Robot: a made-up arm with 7 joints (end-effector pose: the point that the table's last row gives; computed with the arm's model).
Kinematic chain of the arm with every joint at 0, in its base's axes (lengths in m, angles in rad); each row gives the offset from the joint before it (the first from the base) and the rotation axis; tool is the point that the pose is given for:
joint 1: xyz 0 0 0.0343 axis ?
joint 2: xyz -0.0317 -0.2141 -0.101 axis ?
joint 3: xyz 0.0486 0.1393 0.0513 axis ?
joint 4: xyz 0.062 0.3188 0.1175 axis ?
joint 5: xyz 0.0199 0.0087 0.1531 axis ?
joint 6: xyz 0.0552 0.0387 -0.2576 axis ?
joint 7: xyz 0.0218 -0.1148 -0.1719 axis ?
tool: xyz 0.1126 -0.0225 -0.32
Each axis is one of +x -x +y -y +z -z.
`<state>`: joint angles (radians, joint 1 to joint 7).
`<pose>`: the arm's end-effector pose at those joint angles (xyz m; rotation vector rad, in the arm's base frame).
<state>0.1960 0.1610 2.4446 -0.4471 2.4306 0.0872 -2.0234</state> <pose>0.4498 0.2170 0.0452 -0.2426 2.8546 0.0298</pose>
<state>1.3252 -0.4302 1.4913 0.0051 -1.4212 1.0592 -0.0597</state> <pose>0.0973 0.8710 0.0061 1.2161 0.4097 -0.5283</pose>
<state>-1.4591 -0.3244 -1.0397 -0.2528 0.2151 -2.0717 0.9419</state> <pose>0.3602 -0.1073 -0.3119 2.4741 -1.0614 -1.5839</pose>
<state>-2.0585 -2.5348 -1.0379 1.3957 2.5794 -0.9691 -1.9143</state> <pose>0.1386 0.1519 0.5026 -0.0467 -2.5312 -1.8000</pose>
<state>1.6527 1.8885 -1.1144 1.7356 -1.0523 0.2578 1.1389</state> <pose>0.7981 0.2044 -0.7088 0.7650 0.4016 -0.0224</pose>
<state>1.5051 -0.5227 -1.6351 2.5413 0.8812 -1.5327 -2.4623</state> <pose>-0.1993 0.1465 0.1137 0.7376 -1.3634 2.3703</pose>
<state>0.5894 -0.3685 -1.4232 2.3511 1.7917 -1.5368 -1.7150</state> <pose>-0.1053 -0.1927 -0.1230 -0.1750 -0.0883 1.7400</pose>
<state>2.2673 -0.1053 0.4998 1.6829 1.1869 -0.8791 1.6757</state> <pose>0.4080 0.1948 0.0149 -1.5288 -0.7395 1.4915</pose>
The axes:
joint 1: +x
joint 2: -z
joint 3: +y
joint 4: +z
joint 5: +y
joint 6: -z
joint 7: +y

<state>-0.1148 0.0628 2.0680 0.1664 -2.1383 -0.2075 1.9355</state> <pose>0.0344 0.0910 -0.6832 -0.0501 1.8495 0.0597</pose>
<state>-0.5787 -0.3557 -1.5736 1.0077 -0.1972 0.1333 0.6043</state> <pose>0.2752 0.4771 -0.0920 -1.0337 -0.9685 1.1894</pose>
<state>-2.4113 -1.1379 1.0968 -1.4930 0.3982 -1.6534 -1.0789</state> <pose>-0.4691 -0.4225 0.4335 -1.9633 1.0318 0.1451</pose>
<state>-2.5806 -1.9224 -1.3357 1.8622 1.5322 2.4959 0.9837</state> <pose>0.2429 0.1516 0.1530 -1.6112 0.1250 0.7756</pose>
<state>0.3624 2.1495 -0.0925 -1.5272 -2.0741 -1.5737 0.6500</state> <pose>-0.1546 -0.4231 0.6804 -0.8573 2.6654 -1.3333</pose>
